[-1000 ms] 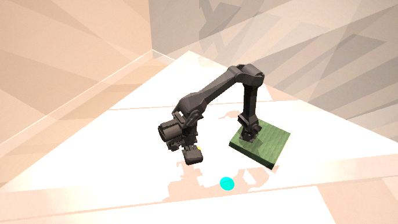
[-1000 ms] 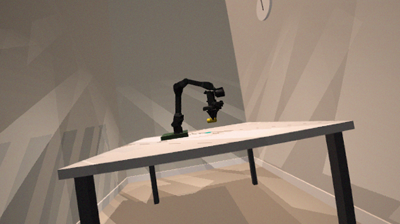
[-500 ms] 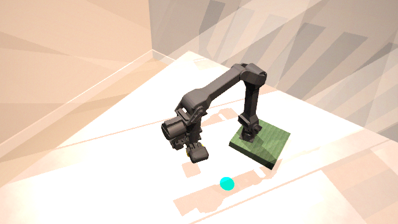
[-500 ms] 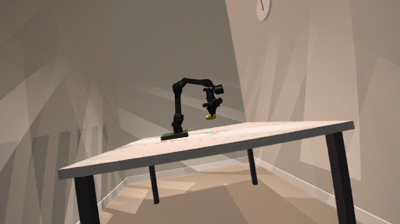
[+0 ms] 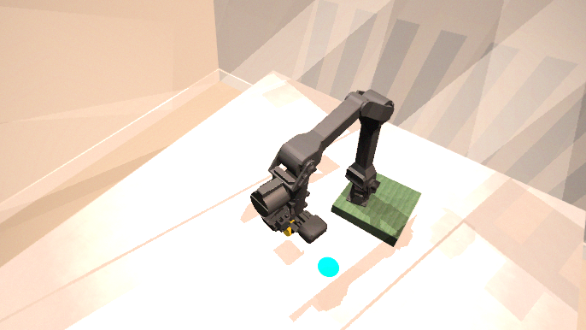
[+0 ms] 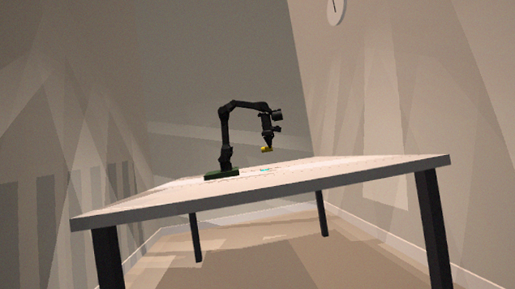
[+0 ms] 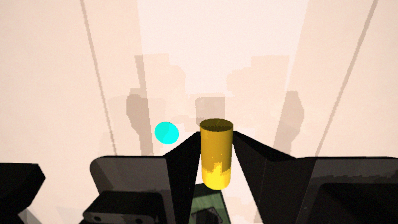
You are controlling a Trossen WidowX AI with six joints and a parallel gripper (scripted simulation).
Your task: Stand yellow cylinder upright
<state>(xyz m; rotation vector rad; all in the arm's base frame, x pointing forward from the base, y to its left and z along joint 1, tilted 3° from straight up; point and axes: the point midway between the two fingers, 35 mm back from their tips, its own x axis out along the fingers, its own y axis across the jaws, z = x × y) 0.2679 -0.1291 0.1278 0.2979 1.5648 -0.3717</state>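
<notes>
Right now my gripper tip is 20 mm past the yellow cylinder and 10 mm to the right of it. Round my gripper tip: cyan circle (130 mm below, 120 mm to the left, 20 mm behind).
</notes>
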